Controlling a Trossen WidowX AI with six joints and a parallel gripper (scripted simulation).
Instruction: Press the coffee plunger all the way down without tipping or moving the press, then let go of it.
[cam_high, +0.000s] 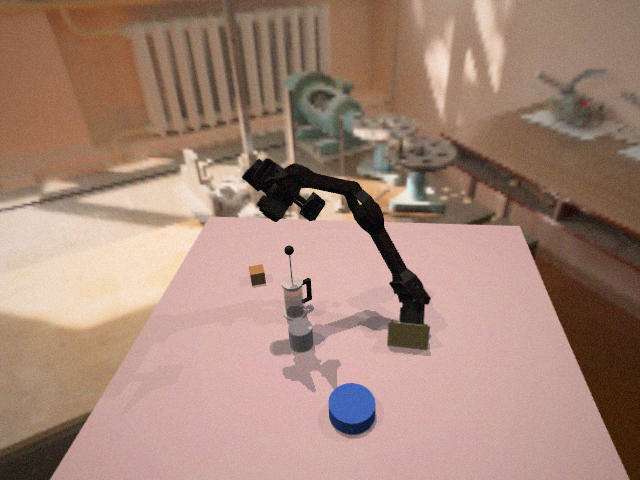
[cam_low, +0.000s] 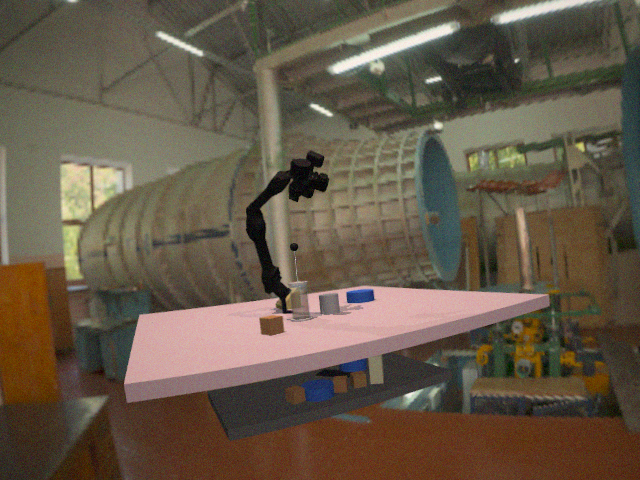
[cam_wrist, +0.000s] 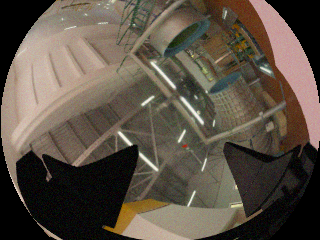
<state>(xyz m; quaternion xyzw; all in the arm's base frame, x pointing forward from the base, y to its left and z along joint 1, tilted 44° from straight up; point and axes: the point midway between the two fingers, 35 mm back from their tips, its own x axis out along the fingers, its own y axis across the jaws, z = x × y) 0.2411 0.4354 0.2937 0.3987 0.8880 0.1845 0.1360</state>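
Now: the glass coffee press 430 mm below my gripper tip, 160 mm to the right of it and 100 mm ahead of it. The rest, counted from my gripper tip: grey cylinder (520 mm below, 40 mm ahead, 30 mm to the right).
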